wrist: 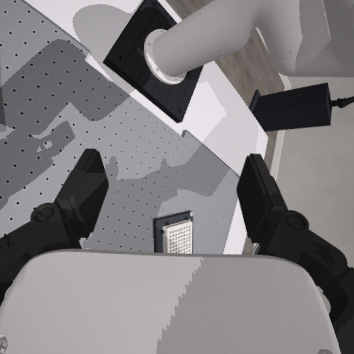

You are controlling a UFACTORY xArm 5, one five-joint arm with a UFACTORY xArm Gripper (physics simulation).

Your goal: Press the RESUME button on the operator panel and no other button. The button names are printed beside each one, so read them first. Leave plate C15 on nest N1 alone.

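Observation:
My gripper is open, its two black fingers wide apart at left and right of the wrist view, with nothing between them. It hangs above the grey perforated board. A white plate with a grid of wells sits on a dark nest at the lower middle, partly hidden behind the gripper's body. No label can be read on the plate or the nest. The operator panel and its RESUME button do not show in this view.
The arm's round base flange stands on a black mounting plate at the top. A black box with a cable is at the right, beyond the white table edge. The perforated board spans the left and middle, with the arm's shadows across it.

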